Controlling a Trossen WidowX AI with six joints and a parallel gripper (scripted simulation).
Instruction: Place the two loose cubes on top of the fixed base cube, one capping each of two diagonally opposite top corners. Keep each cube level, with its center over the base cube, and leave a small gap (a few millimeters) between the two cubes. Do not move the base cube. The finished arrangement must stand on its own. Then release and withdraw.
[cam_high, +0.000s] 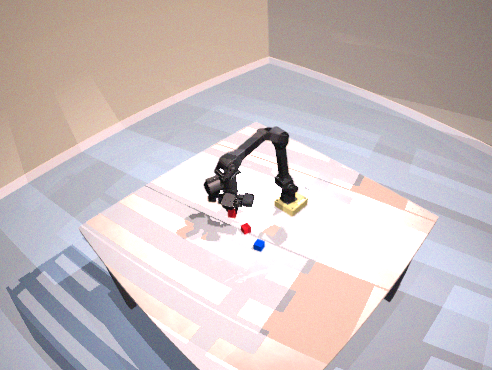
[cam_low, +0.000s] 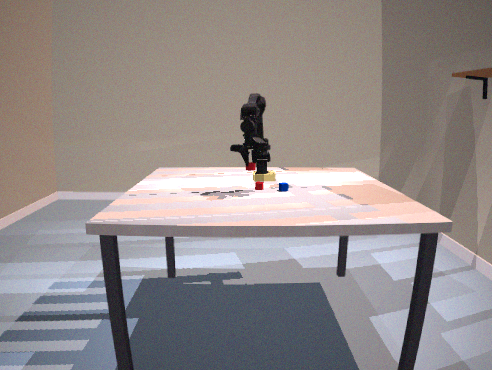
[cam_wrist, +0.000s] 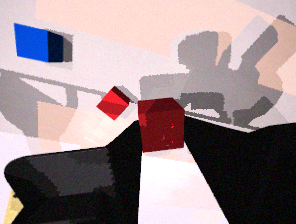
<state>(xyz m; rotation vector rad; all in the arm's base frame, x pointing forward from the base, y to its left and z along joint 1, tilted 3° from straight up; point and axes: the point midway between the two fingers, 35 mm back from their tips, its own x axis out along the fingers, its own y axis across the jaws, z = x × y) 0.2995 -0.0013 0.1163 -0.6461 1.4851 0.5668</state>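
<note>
My gripper tip is now 150 mm to the right of the blue cube, 100 mm above it and 30 mm past it.
</note>
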